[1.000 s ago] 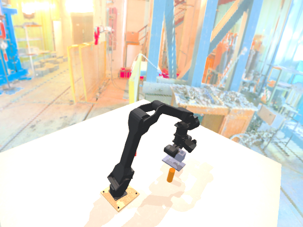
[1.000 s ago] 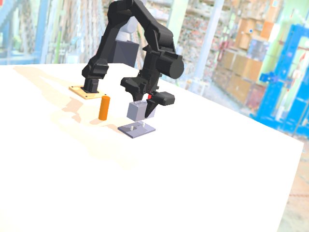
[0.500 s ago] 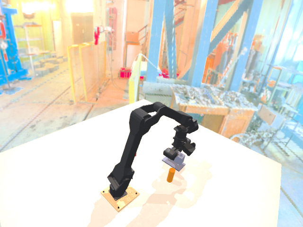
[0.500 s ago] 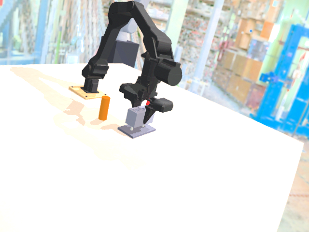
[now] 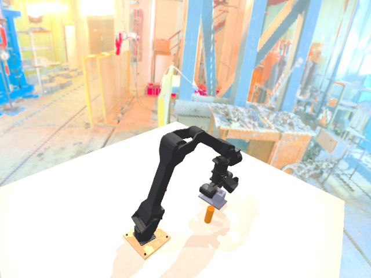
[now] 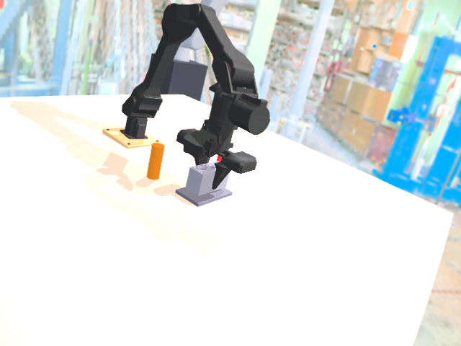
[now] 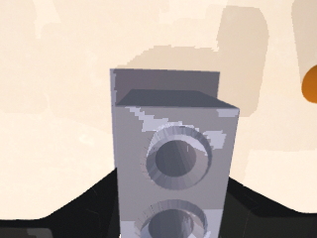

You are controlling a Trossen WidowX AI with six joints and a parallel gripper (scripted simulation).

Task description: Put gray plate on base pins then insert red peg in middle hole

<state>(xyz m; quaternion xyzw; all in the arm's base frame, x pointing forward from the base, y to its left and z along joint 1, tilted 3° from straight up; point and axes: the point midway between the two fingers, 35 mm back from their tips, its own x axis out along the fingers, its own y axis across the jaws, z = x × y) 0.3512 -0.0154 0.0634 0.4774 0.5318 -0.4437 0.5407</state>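
Now: the base 20 mm below my gripper tip. Also, from my gripper tip: red peg: 170 mm to the left, 140 mm behind, 20 mm above; then gray plate: 30 mm above; then orange cylinder: 110 mm behind, 70 mm to the right, 20 mm above.
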